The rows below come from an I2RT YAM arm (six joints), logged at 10 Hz.
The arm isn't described. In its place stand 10 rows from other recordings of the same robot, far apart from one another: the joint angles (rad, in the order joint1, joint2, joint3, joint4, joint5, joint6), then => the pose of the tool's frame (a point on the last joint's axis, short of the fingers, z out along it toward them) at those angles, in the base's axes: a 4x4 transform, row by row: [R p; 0 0 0 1], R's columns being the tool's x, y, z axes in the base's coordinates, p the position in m.
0.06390, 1.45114, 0.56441, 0.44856, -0.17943, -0.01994 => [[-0.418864 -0.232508 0.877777 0.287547], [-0.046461 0.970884 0.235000 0.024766], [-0.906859 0.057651 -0.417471 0.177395], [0 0 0 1]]
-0.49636, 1.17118, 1.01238, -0.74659, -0.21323, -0.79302 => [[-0.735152 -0.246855 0.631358 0.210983], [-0.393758 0.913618 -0.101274 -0.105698], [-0.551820 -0.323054 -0.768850 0.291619], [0 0 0 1]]
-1.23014, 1.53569, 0.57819, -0.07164, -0.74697, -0.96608 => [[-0.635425 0.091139 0.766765 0.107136], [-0.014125 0.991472 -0.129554 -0.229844], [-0.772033 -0.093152 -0.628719 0.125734], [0 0 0 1]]
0.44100, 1.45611, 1.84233, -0.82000, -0.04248, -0.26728 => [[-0.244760 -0.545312 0.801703 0.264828], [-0.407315 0.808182 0.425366 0.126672], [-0.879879 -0.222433 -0.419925 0.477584], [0 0 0 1]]
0.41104, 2.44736, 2.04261, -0.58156, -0.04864, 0.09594 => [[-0.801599 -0.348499 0.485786 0.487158], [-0.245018 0.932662 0.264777 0.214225], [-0.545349 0.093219 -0.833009 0.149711], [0 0 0 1]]
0.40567, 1.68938, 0.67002, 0.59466, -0.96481, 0.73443 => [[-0.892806 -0.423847 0.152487 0.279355], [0.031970 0.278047 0.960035 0.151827], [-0.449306 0.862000 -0.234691 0.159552], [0 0 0 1]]
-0.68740, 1.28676, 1.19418, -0.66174, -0.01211, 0.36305 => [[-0.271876 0.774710 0.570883 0.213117], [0.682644 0.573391 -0.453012 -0.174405], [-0.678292 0.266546 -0.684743 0.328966], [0 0 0 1]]
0.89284, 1.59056, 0.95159, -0.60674, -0.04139, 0.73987 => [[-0.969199 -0.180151 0.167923 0.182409], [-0.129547 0.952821 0.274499 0.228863], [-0.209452 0.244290 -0.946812 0.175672], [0 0 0 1]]
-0.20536, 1.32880, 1.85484, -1.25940, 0.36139, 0.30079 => [[-0.493179 0.621950 0.608238 0.211048], [0.385813 0.783035 -0.487857 -0.056818], [-0.779694 -0.005935 -0.626133 0.472891], [0 0 0 1]]
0.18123, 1.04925, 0.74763, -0.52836, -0.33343, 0.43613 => [[-0.821616 -0.044681 0.568287 0.207291], [0.255262 0.862547 0.436869 0.049830], [-0.509694 0.504001 -0.697277 0.247484], [0 0 0 1]]
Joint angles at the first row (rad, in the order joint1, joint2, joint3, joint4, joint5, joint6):
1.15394 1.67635 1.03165 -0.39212 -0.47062 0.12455
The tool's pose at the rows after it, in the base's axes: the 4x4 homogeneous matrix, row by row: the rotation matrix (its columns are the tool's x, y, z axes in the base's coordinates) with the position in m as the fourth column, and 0 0 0 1 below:
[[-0.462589 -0.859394 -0.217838 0.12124], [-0.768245 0.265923 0.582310 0.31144], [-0.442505 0.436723 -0.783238 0.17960], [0 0 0 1]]
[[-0.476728 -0.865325 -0.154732 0.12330], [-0.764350 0.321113 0.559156 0.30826], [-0.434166 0.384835 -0.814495 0.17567], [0 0 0 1]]
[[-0.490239 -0.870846 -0.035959 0.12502], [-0.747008 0.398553 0.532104 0.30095], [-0.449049 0.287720 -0.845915 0.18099], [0 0 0 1]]
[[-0.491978 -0.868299 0.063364 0.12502], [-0.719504 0.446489 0.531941 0.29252], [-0.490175 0.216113 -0.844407 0.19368], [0 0 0 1]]
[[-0.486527 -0.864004 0.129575 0.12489], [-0.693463 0.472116 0.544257 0.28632], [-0.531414 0.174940 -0.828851 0.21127], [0 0 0 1]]
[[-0.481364 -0.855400 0.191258 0.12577], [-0.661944 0.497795 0.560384 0.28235], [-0.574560 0.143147 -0.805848 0.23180], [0 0 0 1]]
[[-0.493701 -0.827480 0.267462 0.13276], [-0.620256 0.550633 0.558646 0.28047], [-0.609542 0.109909 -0.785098 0.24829], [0 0 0 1]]
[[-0.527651 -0.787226 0.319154 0.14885], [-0.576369 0.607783 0.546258 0.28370], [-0.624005 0.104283 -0.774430 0.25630], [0 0 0 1]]
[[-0.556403 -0.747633 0.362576 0.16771], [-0.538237 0.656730 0.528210 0.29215], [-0.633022 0.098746 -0.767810 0.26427], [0 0 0 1]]
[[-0.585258 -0.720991 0.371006 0.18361], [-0.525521 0.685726 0.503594 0.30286], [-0.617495 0.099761 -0.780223 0.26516], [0 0 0 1]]
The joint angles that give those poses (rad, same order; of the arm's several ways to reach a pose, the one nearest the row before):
1.15317 1.69092 1.02690 -0.39116 -0.45037 0.12388
1.15069 1.68983 1.01548 -0.39412 -0.37829 0.13332
1.14972 1.65346 1.00201 -0.41137 -0.25300 0.14729
1.14900 1.59371 0.98704 -0.41969 -0.16066 0.15695
1.14747 1.53685 0.99521 -0.44378 -0.10564 0.16028
1.14515 1.48954 1.02382 -0.47362 -0.05723 0.16613
1.12903 1.47093 1.06407 -0.49601 0.00295 0.18213
1.09105 1.50024 1.11830 -0.50446 0.03100 0.20356
1.05551 1.55663 1.20137 -0.52199 0.05523 0.22105
1.03181 1.62756 1.28293 -0.55264 0.05997 0.23514

